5 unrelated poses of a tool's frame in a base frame.
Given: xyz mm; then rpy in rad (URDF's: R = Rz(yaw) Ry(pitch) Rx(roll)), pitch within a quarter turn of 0, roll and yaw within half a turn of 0.
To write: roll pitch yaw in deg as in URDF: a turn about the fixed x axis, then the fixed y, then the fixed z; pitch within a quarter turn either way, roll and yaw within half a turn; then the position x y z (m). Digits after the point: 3 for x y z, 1 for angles.
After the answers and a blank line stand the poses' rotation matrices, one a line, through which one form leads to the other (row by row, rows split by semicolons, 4 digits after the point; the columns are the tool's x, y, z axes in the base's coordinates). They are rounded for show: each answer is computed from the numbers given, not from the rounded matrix.
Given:
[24, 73, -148, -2.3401, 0.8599, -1.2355]
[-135, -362, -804, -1.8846, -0.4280, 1.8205]
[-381, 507, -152, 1.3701, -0.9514, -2.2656]
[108, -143, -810, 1.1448, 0.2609, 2.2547]
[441, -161, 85, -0.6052, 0.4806, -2.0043]
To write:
[-134.1, 49.3, -70.8, 0.024, 0.073, -0.148]
[-108.0, -24.5, 104.3, -0.135, -0.362, -0.804]
[78.5, -54.5, -129.8, -0.381, 0.507, -0.152]
[65.6, 14.9, 129.2, 0.108, -0.143, -0.810]
[-34.7, 27.5, -114.8, 0.441, -0.161, 0.085]

0.2147 -0.8360 0.5049; -0.6162 0.2852 0.7342; -0.7578 -0.4688 -0.4539
-0.2248 0.2015 -0.9533; 0.8816 0.4588 -0.1109; 0.4151 -0.8654 -0.2808
-0.3717 0.6640 -0.6488; -0.4460 0.4853 0.7521; 0.8142 0.5689 0.1157
-0.6104 -0.4687 0.6385; 0.7489 -0.0790 0.6580; -0.2580 0.8798 0.3992
-0.3725 0.8568 0.3566; -0.8047 -0.1068 -0.5840; -0.4623 -0.5045 0.7292

